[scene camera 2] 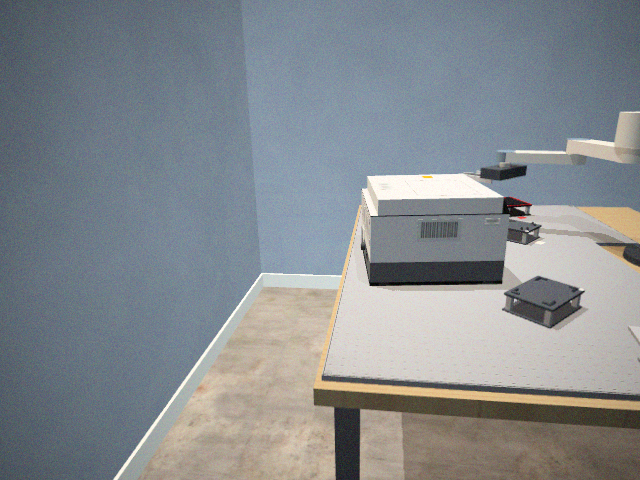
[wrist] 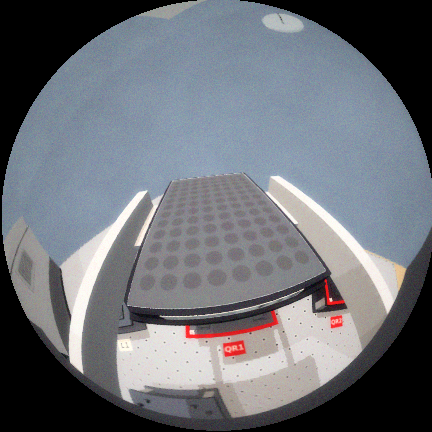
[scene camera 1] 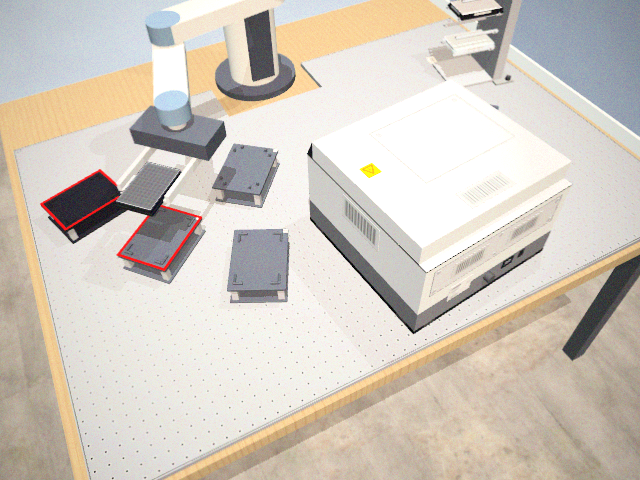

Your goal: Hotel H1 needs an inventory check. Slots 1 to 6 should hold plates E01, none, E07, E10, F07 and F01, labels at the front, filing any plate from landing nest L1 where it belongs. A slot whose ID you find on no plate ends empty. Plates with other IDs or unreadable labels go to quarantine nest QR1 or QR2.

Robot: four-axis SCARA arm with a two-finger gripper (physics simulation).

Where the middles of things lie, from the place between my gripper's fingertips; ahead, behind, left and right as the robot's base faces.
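Red-edged nest QR1 [scene camera 1: 161, 235]: my hand 1 cm past it, 15 cm above it. From my hand: nest L1 [scene camera 1: 257, 259], 17 cm to the left, 15 cm ahead, 15 cm below; pegged nest [scene camera 1: 244, 167], 26 cm to the left, 13 cm behind, 15 cm below; red-edged nest QR2 [scene camera 1: 87, 196], 13 cm to the right, 21 cm behind, 15 cm below. Nearest to my hand of the things named here, going by their middles: red-edged nest QR1.
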